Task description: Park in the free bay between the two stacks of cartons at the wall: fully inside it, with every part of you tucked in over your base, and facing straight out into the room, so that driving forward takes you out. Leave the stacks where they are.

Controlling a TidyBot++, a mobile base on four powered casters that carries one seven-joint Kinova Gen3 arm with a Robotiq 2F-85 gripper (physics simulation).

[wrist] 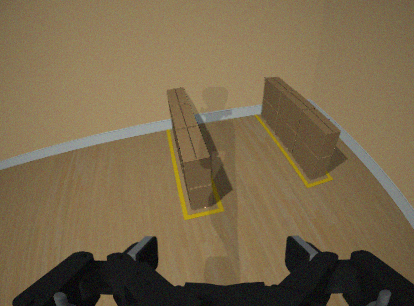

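The left stack of cartons stands end-on near the middle of the wrist view, running back to the wall, inside yellow floor tape. The right stack of cartons stands at the right, also running to the wall, with yellow tape along its left side and front end. The bay is the strip of wood floor between the two stacks. My gripper is at the bottom of the view, open, its fingers wide apart, with the stacks beyond it.
The tan wall rises behind the stacks, with a pale baseboard along its foot. The baseboard turns and runs toward me at the right, behind the right stack. A shadow of the arm falls across the floor and onto the wall between the stacks.
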